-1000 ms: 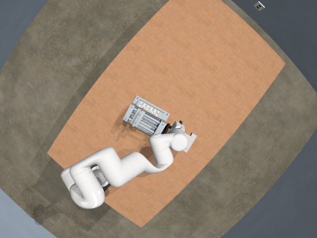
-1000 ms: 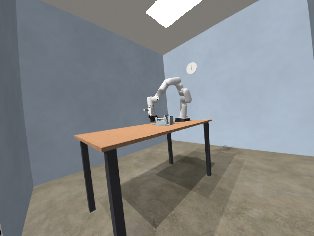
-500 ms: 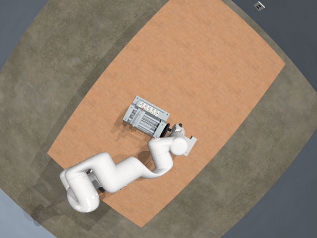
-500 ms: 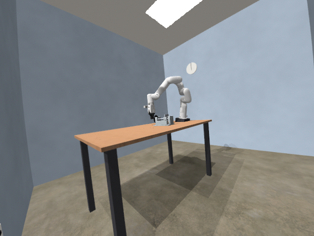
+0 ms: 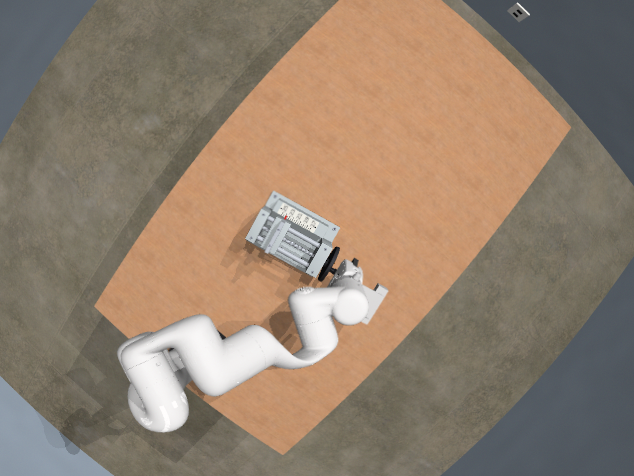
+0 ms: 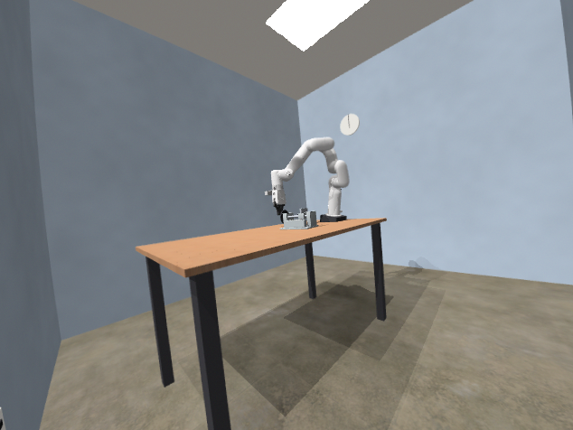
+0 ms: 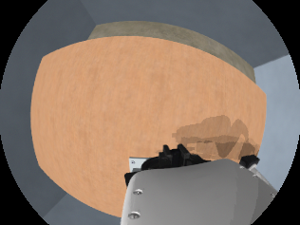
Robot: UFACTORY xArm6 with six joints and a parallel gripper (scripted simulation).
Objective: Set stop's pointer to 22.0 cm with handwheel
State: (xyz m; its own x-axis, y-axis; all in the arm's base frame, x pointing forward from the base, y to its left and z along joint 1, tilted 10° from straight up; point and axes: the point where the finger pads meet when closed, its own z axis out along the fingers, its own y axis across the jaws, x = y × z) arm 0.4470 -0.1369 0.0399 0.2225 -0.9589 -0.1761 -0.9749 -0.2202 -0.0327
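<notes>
My hand is 20 mm to the right of the handwheel and 10 mm above it.
</notes>
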